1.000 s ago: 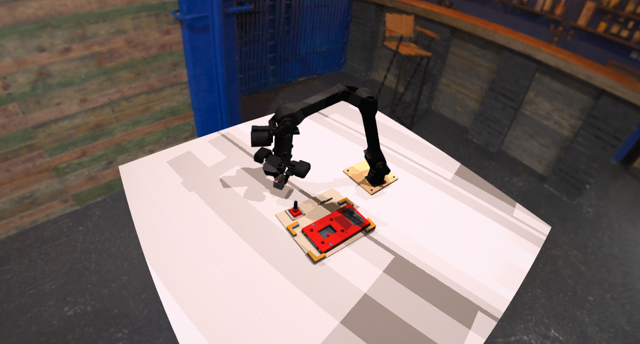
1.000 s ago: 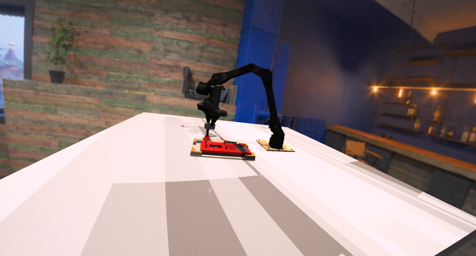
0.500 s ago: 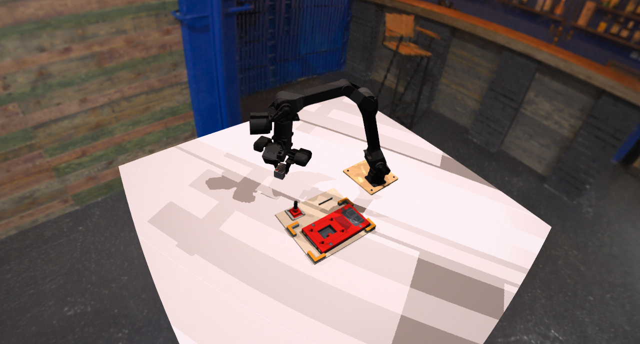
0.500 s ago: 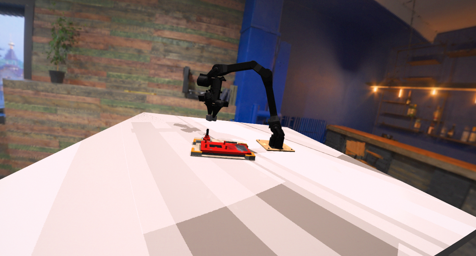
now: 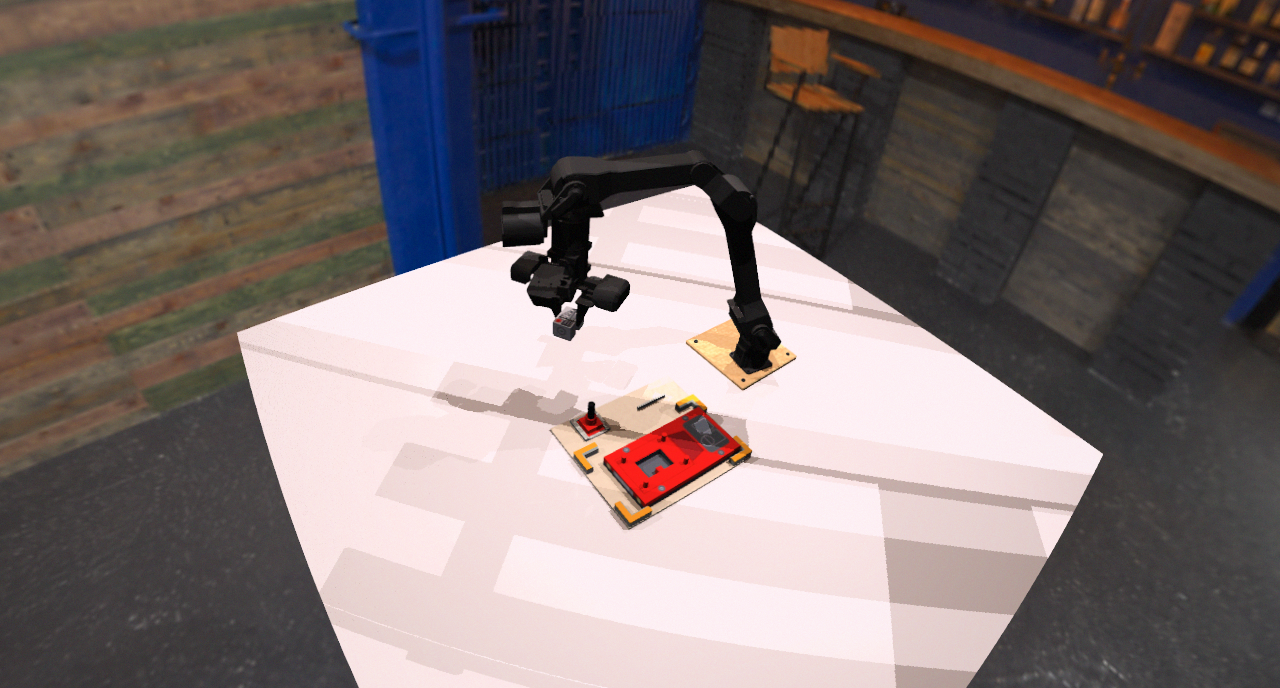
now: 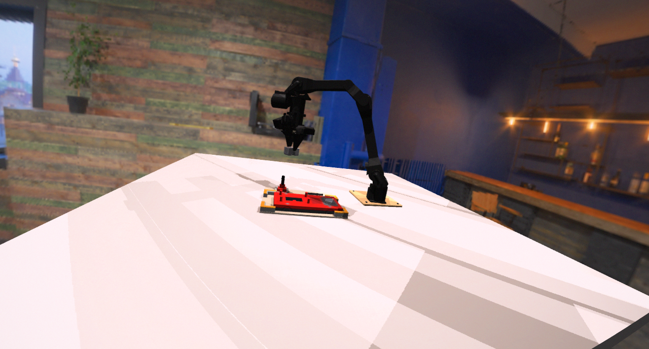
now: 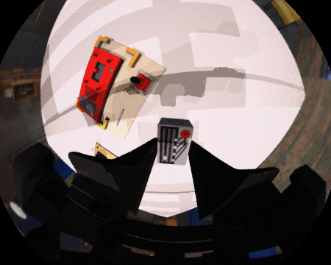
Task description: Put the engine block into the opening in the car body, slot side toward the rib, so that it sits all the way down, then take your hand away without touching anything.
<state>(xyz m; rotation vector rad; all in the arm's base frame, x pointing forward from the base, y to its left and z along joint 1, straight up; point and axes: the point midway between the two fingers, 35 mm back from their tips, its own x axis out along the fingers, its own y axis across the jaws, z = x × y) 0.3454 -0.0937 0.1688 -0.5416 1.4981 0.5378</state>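
Right now the black upright peg is 10 mm ahead of my gripper tip, 120 mm to the left of it and 110 mm below it. From my gripper tip the other things lie so: grey finned engine block: 10 mm below.
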